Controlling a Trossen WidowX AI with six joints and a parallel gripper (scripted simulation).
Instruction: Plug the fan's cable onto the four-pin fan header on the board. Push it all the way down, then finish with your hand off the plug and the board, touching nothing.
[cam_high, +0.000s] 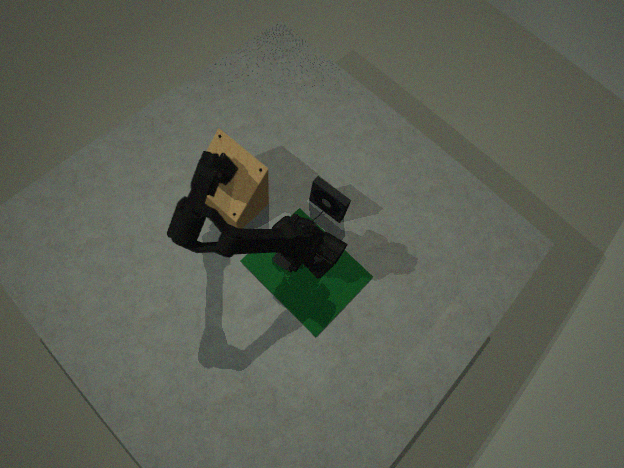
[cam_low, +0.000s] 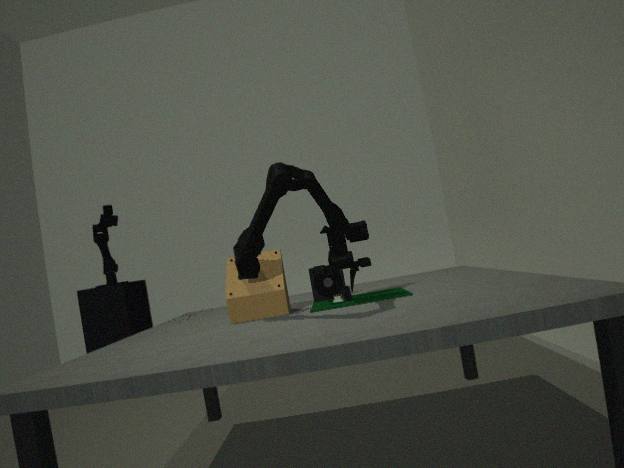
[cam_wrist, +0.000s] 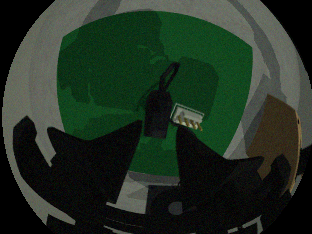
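Now: gripper tip 40 mm short of the green board, 40 mm above it and 10 mm to the left of it. Round my gripper tip: dark plug 20 mm to the right, 10 mm ahead; black fan 160 mm to the left, 60 mm behind, 30 mm above.
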